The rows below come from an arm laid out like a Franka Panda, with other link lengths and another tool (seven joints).
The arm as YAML. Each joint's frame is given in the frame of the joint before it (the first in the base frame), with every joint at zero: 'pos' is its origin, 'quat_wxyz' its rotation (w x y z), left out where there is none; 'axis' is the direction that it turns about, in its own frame. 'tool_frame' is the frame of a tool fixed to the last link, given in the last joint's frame.
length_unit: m
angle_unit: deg
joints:
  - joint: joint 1
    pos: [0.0, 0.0, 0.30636]
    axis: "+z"
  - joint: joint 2
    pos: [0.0, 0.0, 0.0]
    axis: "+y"
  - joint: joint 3
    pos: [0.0, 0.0, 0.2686]
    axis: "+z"
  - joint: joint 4
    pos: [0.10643, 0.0, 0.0]
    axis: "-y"
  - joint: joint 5
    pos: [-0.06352, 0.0, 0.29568]
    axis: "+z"
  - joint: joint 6
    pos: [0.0, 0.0, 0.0]
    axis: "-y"
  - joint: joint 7
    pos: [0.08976, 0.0, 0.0]
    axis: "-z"
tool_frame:
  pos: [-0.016, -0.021, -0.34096]
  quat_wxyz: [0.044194, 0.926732, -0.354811, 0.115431]
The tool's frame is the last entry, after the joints.
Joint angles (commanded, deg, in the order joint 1, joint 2, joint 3, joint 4, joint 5, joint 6, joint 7), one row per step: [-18.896 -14.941 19.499 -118.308 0.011 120.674 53.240]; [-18.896 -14.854 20.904 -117.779 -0.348 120.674 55.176]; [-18.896 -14.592 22.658 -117.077 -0.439 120.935 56.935]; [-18.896 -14.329 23.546 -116.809 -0.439 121.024 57.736]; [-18.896 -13.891 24.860 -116.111 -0.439 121.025 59.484]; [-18.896 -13.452 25.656 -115.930 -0.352 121.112 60.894]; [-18.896 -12.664 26.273 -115.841 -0.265 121.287 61.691]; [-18.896 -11.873 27.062 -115.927 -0.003 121.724 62.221]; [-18.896 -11.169 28.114 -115.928 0.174 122.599 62.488]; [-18.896 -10.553 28.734 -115.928 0.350 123.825 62.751]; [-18.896 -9.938 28.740 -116.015 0.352 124.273 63.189]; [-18.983 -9.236 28.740 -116.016 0.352 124.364 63.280]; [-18.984 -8.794 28.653 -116.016 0.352 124.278 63.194]
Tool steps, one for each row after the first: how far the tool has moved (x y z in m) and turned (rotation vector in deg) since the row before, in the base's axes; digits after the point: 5 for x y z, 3 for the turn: [0.00278 0.01132 0.00256 -0.099 -0.487 -0.356]; [0.00458 0.01592 0.00281 0.136 -0.715 0.138]; [0.00134 0.00825 -0.00051 0.141 -0.099 0.135]; [0.00265 0.01289 0.00088 0.433 -0.310 -0.314]; [0.00050 0.00821 -0.00264 0.510 0.116 -0.557]; [0.00032 0.00646 -0.00576 0.479 0.485 -0.151]; [0.00029 0.00862 -0.00662 0.550 0.452 0.233]; [0.00261 0.01101 -0.00418 0.401 -0.120 0.808]; [0.00493 0.00775 -0.00209 0.527 -0.573 0.413]; [0.00134 0.00079 -0.00441 0.391 0.215 -0.384]; [-0.00004 -0.00043 -0.00542 0.269 0.573 -0.167]; [-0.00076 -0.00075 -0.00374 0.118 0.500 -0.011]
